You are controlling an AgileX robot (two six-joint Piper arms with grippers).
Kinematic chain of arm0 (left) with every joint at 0, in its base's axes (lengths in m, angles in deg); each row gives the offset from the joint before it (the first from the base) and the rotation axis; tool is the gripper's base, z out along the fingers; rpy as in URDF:
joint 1: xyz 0 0 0.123 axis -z
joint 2: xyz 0 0 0 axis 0.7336 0.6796 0
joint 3: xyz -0.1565 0.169 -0.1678 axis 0.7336 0.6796 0
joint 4: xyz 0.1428 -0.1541 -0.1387 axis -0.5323 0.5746 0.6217
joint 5: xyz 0 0 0 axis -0.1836 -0.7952 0.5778
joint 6: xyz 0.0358 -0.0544 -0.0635 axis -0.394 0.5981 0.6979
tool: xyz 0 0 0 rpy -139.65 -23.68 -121.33
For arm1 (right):
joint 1: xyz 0 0 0.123 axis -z
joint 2: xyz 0 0 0 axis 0.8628 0.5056 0
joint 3: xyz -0.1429 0.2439 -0.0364 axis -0.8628 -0.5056 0
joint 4: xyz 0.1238 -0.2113 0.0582 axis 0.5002 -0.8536 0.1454
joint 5: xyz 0 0 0 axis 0.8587 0.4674 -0.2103
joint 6: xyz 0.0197 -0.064 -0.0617 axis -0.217 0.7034 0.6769
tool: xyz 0 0 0 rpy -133.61 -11.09 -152.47
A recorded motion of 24 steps. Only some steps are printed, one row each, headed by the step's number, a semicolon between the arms.
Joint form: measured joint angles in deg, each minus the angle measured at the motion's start. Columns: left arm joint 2, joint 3, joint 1, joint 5, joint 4, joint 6; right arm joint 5, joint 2, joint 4, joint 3, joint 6, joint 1.
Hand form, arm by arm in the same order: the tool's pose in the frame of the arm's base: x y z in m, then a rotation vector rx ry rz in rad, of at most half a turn. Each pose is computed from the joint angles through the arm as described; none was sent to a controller.
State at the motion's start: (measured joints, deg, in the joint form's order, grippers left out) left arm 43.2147 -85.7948 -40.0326 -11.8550 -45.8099 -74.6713; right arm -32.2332 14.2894 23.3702 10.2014 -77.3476 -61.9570
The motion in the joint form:
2: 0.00 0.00 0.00 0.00 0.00 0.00; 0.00 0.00 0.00 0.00 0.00 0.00
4: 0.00 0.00 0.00 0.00 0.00 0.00; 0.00 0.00 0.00 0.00 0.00 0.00
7: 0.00 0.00 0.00 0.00 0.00 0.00; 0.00 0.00 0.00 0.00 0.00 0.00
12: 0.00 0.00 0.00 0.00 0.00 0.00; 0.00 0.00 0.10 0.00 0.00 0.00
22: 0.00 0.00 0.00 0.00 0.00 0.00; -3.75 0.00 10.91 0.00 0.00 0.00
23: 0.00 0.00 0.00 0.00 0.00 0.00; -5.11 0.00 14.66 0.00 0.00 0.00
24: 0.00 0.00 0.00 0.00 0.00 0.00; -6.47 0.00 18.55 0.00 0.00 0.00
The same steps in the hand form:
2: 0.0523 -0.0075 0.1720 0.1683 1.8580 -0.0633; 0.0527 0.0082 0.1737 -0.0960 1.8393 0.0801
4: 0.0523 -0.0075 0.1720 0.1683 1.8580 -0.0633; 0.0527 0.0082 0.1737 -0.0960 1.8393 0.0801
7: 0.0523 -0.0075 0.1720 0.1683 1.8580 -0.0633; 0.0527 0.0082 0.1737 -0.0960 1.8393 0.0801
12: 0.0523 -0.0075 0.1720 0.1683 1.8580 -0.0633; 0.0527 0.0082 0.1737 -0.0949 1.8393 0.0818
22: 0.0523 -0.0075 0.1720 0.1683 1.8580 -0.0633; 0.0539 0.0118 0.1807 0.0412 1.7675 0.2494
23: 0.0523 -0.0075 0.1720 0.1683 1.8580 -0.0633; 0.0543 0.0125 0.1833 0.0907 1.7397 0.3045
24: 0.0523 -0.0075 0.1720 0.1683 1.8580 -0.0633; 0.0546 0.0129 0.1859 0.1430 1.7108 0.3603

